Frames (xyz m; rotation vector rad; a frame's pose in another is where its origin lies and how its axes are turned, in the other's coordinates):
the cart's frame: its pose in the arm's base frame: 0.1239 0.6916 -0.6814 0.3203 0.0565 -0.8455
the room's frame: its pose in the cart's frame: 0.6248 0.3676 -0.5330 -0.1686 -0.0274 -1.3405
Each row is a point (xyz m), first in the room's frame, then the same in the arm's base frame.
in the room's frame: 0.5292 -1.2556 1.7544
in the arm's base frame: -0.3386 0.4079 0.6580
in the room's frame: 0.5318 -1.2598 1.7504
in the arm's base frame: -0.3438 0.4092 0.6546
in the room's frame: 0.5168 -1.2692 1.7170
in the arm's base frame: -0.3454 0.4351 0.6272
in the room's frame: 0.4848 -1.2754 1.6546
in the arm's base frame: -0.3369 0.4808 0.5743
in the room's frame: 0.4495 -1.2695 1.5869
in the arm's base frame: -0.3171 0.5239 0.5142
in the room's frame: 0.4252 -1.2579 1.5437
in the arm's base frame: -0.2970 0.5487 0.4746
